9 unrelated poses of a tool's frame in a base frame.
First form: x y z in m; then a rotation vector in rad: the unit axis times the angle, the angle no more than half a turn.
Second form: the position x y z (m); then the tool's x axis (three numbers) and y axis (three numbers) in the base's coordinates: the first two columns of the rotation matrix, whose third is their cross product. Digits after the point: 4 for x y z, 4 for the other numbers.
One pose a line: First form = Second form
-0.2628 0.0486 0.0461 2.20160 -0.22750 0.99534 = -0.2628 0.0486 0.0461 0.6893 0.1195 0.7145 -0.4181 -0.7398 0.5271
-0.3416 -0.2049 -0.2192 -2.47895 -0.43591 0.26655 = -0.3416 -0.2049 -0.2192 0.9259 0.3673 -0.0889 0.2465 -0.7654 -0.5945
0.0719 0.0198 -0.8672 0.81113 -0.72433 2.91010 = 0.0719 0.0198 -0.8672 -0.8631 -0.0890 0.4971 -0.1544 -0.8907 -0.4276
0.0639 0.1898 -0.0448 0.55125 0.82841 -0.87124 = 0.0639 0.1898 -0.0448 0.3767 -0.4416 -0.8143 0.8355 0.5416 0.0928
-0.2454 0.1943 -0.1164 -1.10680 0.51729 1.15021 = -0.2454 0.1943 -0.1164 0.3747 0.4564 -0.8070 -0.9066 -0.0018 -0.4219
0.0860 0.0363 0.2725 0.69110 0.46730 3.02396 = 0.0860 0.0363 0.2725 -0.9029 0.0701 0.4241 0.0611 -0.9556 0.2882
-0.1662 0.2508 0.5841 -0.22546 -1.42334 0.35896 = -0.1662 0.2508 0.5841 0.1066 0.3739 0.9213 -0.1078 0.9255 -0.3631
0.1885 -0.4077 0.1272 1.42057 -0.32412 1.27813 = 0.1885 -0.4077 0.1272 0.3709 0.4488 0.8130 -0.7820 -0.3212 0.5341
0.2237 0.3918 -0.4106 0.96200 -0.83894 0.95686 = 0.2237 0.3918 -0.4106 0.3481 0.2747 0.8963 -0.9245 0.2589 0.2797
